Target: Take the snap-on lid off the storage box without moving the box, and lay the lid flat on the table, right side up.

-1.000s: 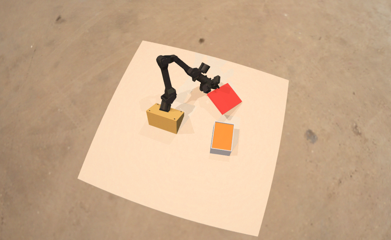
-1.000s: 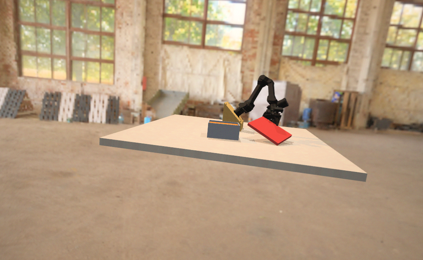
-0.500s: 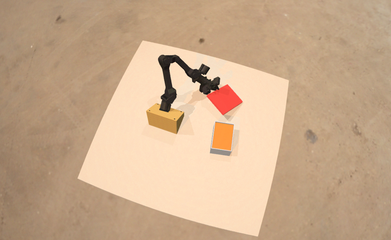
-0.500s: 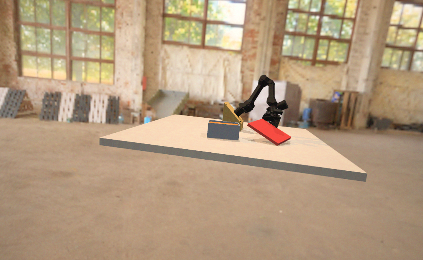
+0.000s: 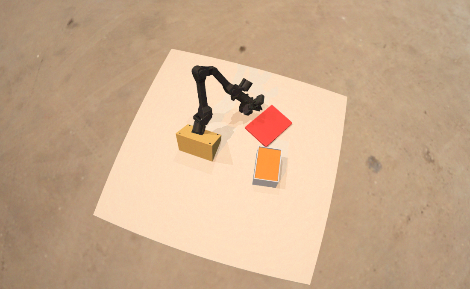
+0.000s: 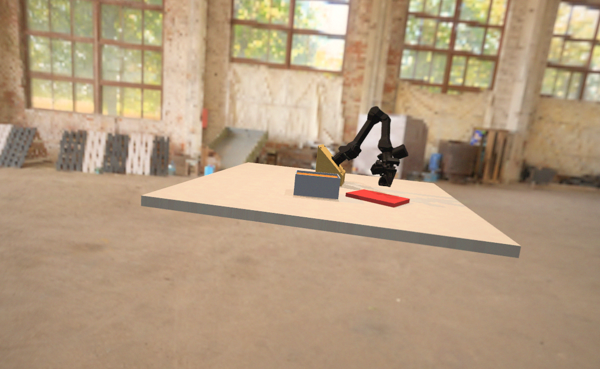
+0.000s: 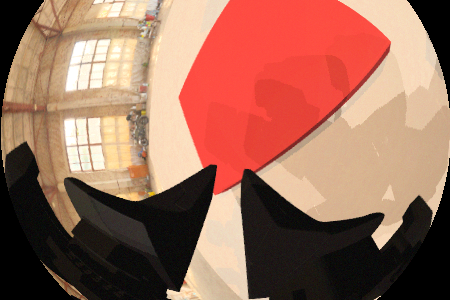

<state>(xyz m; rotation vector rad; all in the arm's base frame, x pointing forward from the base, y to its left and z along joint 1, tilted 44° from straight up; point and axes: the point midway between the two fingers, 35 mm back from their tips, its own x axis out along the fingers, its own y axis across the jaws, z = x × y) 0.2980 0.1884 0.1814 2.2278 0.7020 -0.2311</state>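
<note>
My gripper tip is now 7 cm short of the red lid, 6 cm to the left of it and 5 cm above it. From my gripper tip the other things lie so: grey storage box: 10 cm ahead, 35 cm to the right, 1 cm below.
</note>
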